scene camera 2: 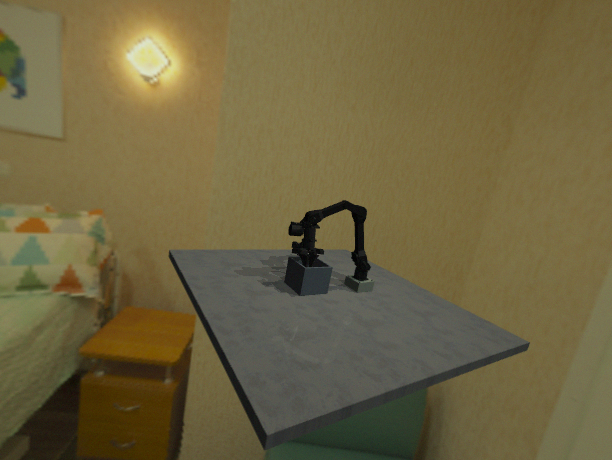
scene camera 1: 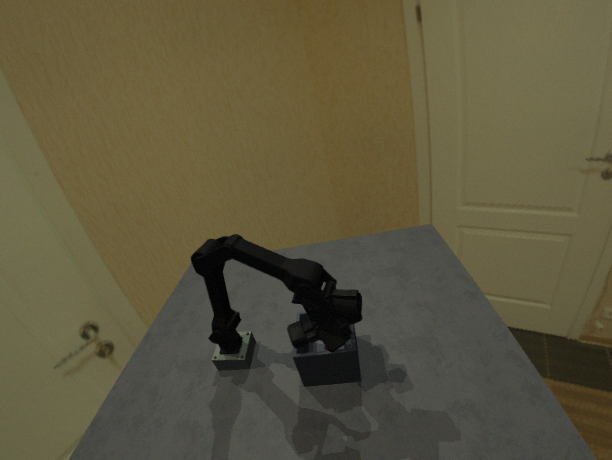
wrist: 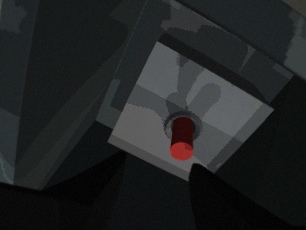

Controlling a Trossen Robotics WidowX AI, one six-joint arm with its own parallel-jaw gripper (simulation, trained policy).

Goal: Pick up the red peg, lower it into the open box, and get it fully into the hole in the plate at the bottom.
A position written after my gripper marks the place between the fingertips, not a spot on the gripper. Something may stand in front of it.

In view: my gripper (scene camera 1: 330,336), a box (scene camera 1: 341,366), a red peg (wrist: 181,149) and a plate (wrist: 177,80).
The box also shows in scene camera 2 (scene camera 2: 303,280). My gripper is seen too in the wrist view (wrist: 158,165). Scene camera 2 misses the red peg, which is hidden by the box. Scene camera 2 does not show the plate, which is hidden by the box.
